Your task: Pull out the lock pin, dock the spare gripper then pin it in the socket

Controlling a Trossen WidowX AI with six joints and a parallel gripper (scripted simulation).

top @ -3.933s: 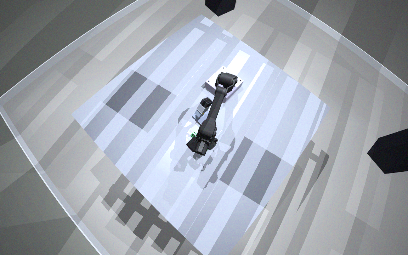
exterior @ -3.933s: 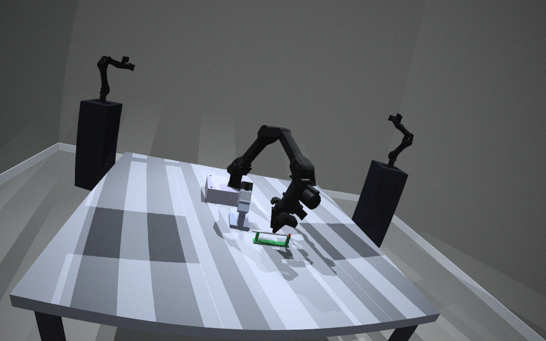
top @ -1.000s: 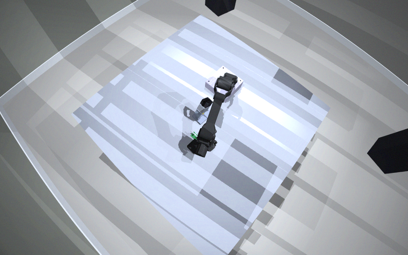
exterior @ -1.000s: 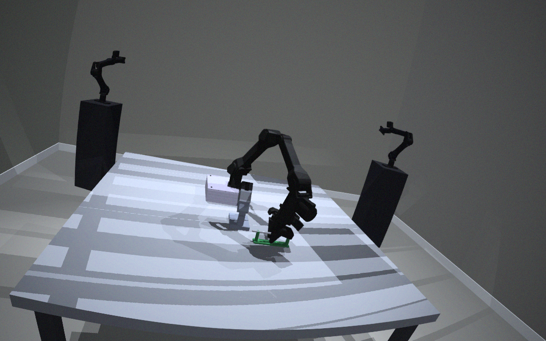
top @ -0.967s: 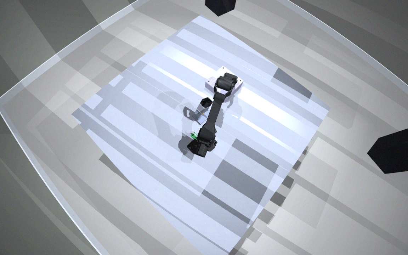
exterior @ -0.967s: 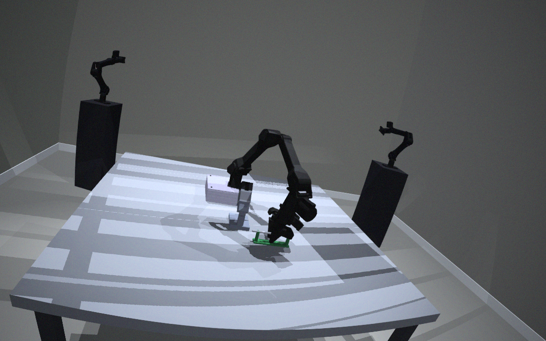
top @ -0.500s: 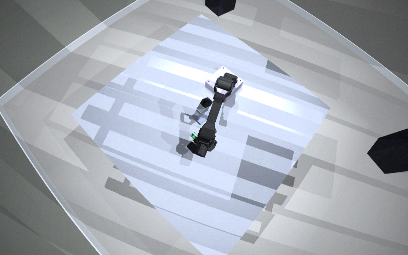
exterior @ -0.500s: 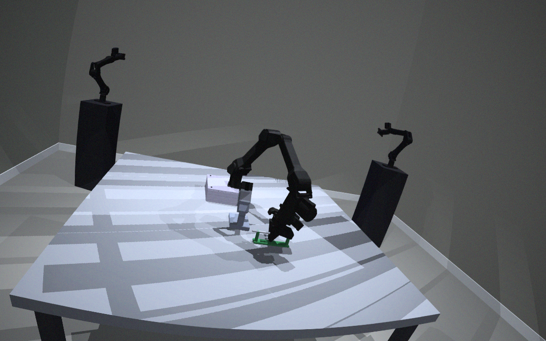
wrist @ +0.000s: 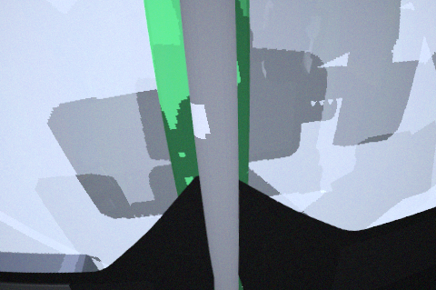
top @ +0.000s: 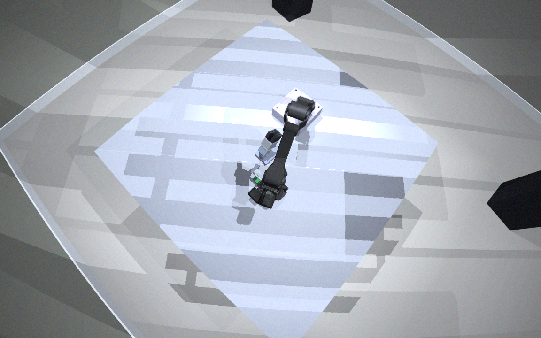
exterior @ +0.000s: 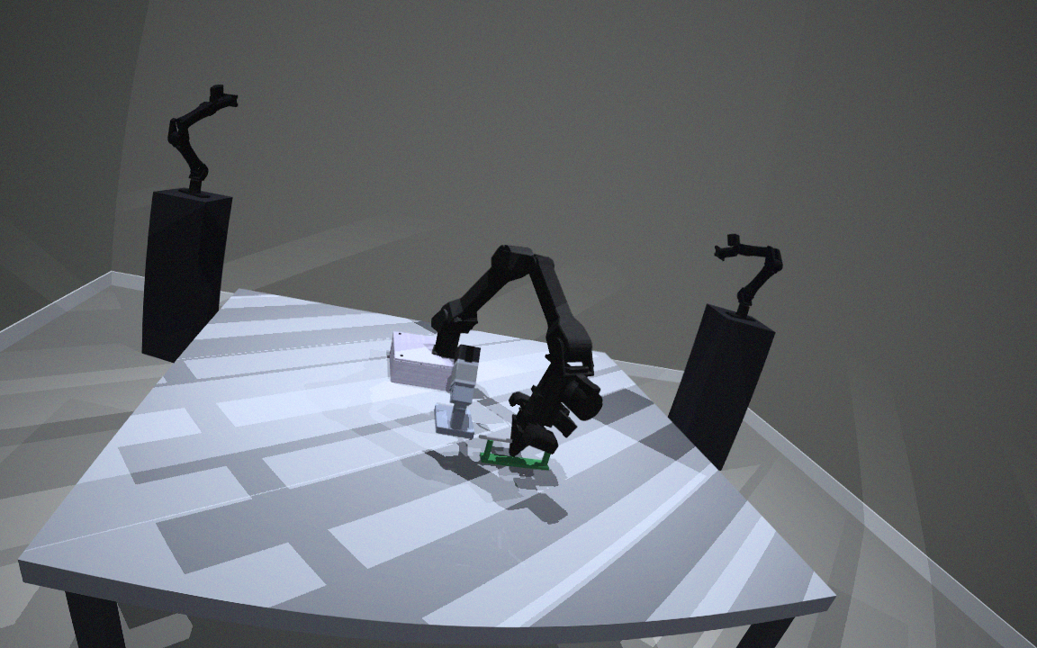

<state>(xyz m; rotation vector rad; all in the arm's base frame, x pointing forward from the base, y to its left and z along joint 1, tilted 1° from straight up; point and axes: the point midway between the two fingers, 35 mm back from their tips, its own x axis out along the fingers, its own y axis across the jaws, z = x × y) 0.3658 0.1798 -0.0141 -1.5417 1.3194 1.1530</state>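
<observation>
The cradle lies 10 mm to the left of my gripper tip and 10 mm above it. The rest, counted from my gripper tip: spare gripper: 120 mm to the right, 120 mm behind, 100 mm above; then socket: 120 mm to the right, 100 mm behind, 40 mm above.
</observation>
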